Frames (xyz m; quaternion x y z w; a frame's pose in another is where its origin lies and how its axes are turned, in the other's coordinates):
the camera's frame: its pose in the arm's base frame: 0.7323 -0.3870 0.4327 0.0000 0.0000 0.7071 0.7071
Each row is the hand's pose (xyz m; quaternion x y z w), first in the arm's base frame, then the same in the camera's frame.
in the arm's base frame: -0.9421 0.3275 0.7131 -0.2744 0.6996 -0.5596 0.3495
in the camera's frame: 0.7145 1.6744 0.2804 -0.3007 -0.6887 0.6428 0.1486
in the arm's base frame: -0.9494 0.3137 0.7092 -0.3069 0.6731 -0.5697 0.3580
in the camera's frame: 0.7007 1.6817 0.2765 -0.2589 -0.6930 0.6560 0.1497
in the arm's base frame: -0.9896 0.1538 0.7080 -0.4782 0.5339 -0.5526 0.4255
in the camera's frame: 0.5408 1.7219 0.2753 -0.0394 -0.7156 0.6916 0.0899
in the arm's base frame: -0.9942 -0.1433 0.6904 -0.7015 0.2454 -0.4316 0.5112
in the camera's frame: 0.2437 1.7265 0.2577 -0.3225 0.6696 -0.6667 0.0563
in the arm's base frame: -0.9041 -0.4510 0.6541 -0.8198 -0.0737 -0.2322 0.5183
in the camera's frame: -0.0640 1.6364 0.2214 -0.6318 0.5276 -0.5307 0.2023
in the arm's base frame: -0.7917 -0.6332 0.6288 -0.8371 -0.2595 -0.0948 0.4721
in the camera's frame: -0.2462 1.5240 0.1961 -0.7754 0.4084 -0.4009 0.2668
